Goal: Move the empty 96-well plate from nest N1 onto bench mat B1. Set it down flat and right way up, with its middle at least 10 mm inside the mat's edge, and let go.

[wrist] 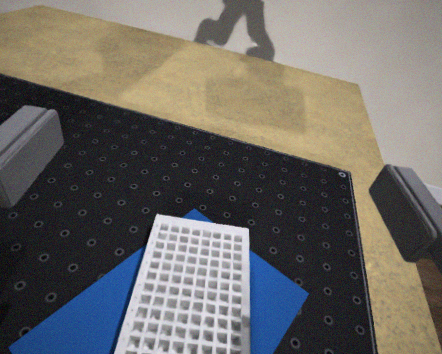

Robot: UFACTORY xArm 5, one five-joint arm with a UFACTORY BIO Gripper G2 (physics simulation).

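Places are measured from the arm's base along level axes (x ahead, y left, z up), in millimetres.
Pixels of known places: hand, its tool point: (224, 183).
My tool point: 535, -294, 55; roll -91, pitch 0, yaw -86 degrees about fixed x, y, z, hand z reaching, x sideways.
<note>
Behind a point stands the place of what it marks, as x, y, z.
The white 96-well plate (192, 287) @[551, -289, -63] lies flat with its wells facing up on the blue bench mat (280, 295) @[565, -359, -77], at the bottom middle of the wrist view. Its near end is cut off by the frame's lower edge. Blue mat shows on both sides of the plate and a small corner shows beyond its far end. My gripper (217, 170) @[535, -294, 55] is wide open, one finger at the far left and the other at the far right, both apart from the plate, with nothing between them. Nest N1 does not show.
A black board (240, 172) @[712, -319, -79] with rows of small holes lies under the mat. Beyond it runs a yellowish table top (165, 65) @[1020, -151, -92] with its edge at the top and right. A shadow of the arm falls on the pale floor (320, 35) behind.
</note>
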